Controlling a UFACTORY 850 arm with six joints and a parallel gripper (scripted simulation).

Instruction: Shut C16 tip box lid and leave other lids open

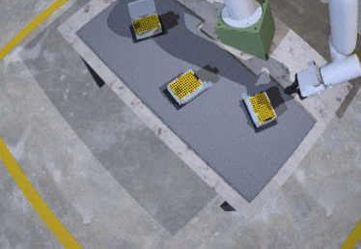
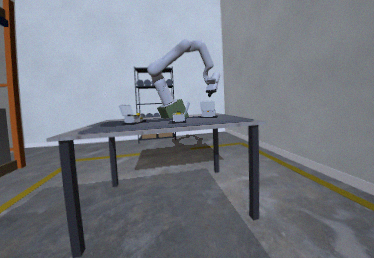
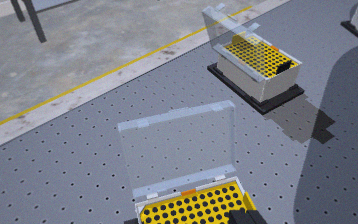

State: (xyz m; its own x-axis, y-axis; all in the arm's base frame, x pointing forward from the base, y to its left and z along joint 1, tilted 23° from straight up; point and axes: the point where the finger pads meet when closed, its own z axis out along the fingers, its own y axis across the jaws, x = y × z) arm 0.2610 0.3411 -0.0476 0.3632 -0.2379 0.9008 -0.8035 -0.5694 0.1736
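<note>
The clear lid is 110 mm ahead of my hand, 100 mm below it and 90 mm to the right of it. Also, from my hand: tip box (140 mm below, 60 mm to the right, 60 mm ahead).
</note>
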